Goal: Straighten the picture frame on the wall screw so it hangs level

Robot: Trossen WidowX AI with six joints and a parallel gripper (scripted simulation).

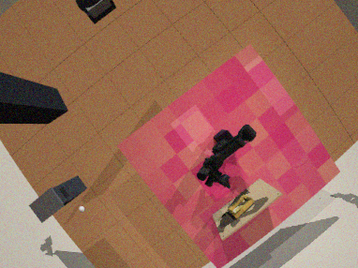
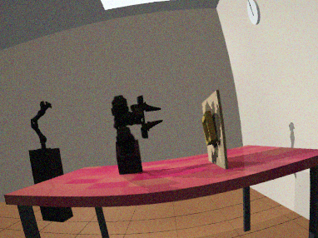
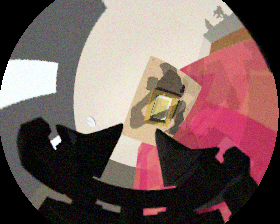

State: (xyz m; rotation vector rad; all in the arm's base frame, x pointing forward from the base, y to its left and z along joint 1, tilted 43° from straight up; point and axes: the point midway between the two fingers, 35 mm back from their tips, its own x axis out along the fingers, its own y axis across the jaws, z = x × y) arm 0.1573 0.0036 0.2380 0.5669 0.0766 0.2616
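Right now my gripper tip is 21 cm short of the picture frame, 9 cm above it and 2 cm to the right of it. From my gripper tip the other things lie so: wall panel (22 cm ahead, 11 cm below, 4 cm to the left).
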